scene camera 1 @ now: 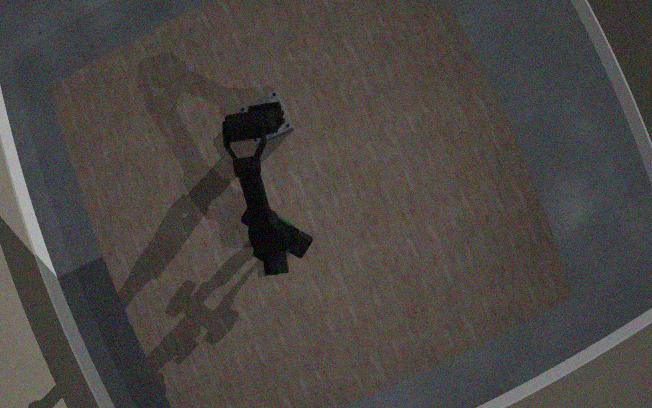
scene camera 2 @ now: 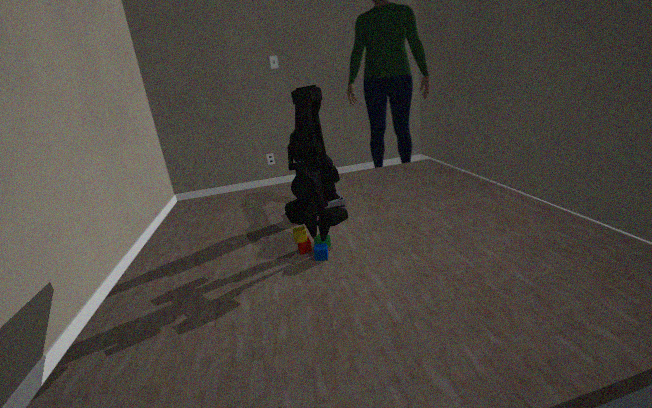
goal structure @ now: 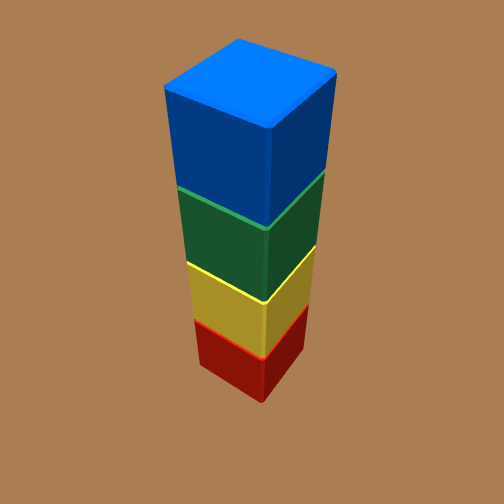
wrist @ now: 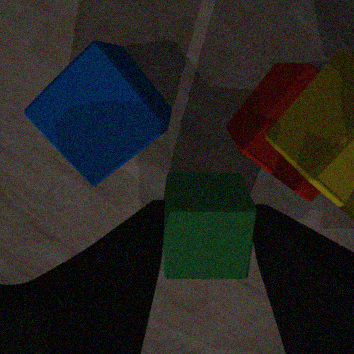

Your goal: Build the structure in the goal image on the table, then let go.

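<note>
My gripper (scene camera 2: 321,238) (wrist: 208,213) is shut on a green cube (wrist: 207,244), with a finger against each of two opposite sides. The green cube also shows in the second scene view (scene camera 2: 327,242), partly behind a finger and a blue cube. The blue cube (scene camera 2: 321,252) (wrist: 95,112) stands on the table, apart from the green one, at the upper left in the wrist view. A yellow cube (scene camera 2: 300,234) (wrist: 315,120) rests on top of a red cube (scene camera 2: 304,247) (wrist: 265,120), at the upper right in the wrist view. In the first scene view the arm hides most of the cubes.
The arm's grey base plate (scene camera 1: 286,125) is fixed on the wooden table top (scene camera 1: 400,200). The yellow and red stack stands close beside the right finger in the wrist view. A standing person (scene camera 2: 387,45) in a green top is in the background. Arm shadows fall across the table.
</note>
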